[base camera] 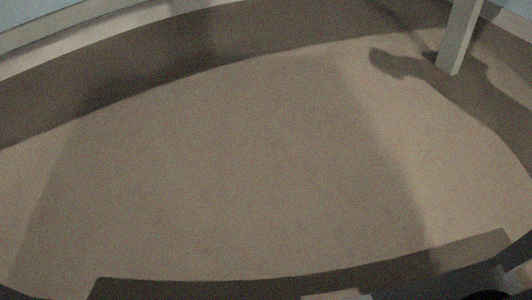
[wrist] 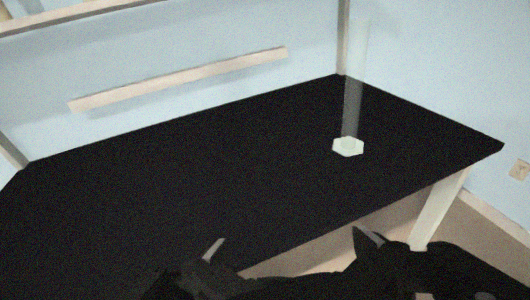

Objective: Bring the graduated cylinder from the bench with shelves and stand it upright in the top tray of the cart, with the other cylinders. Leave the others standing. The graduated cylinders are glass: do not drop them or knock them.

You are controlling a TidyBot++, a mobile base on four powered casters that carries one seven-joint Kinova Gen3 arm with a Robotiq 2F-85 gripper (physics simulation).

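The graduated cylinder is a clear, faint tube with a pale hexagonal foot. It stands upright on the black top of the bench, towards the right end in the wrist view. My gripper is open at the bottom of the wrist view, its two fingertips wide apart with nothing between them. It is apart from the cylinder, on the near side, over the bench's front edge. The cart and the other cylinders do not show in these views.
A shelf upright rises at the bench's back corner, close behind the cylinder in the picture. A pale rail runs along the back. A bench leg stands at the right. A wall outlet is beyond the bench's right end.
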